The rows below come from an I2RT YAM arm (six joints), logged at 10 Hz.
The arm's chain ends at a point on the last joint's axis. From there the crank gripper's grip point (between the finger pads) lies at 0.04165 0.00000 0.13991 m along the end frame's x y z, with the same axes.
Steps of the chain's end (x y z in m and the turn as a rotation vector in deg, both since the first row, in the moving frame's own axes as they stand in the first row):
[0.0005 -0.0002 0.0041 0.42 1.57 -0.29]
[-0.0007 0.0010 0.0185 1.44 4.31 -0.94]
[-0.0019 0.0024 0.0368 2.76 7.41 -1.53]
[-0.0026 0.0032 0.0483 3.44 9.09 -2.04]
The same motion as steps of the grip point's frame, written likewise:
[0.0043 -0.0014 0.0029 0.42 1.57 -0.29]
[0.0097 -0.0032 0.0149 1.44 4.31 -0.94]
[0.0157 -0.0055 0.0301 2.76 7.41 -1.53]
[0.0188 -0.0068 0.0397 3.44 9.09 -2.04]

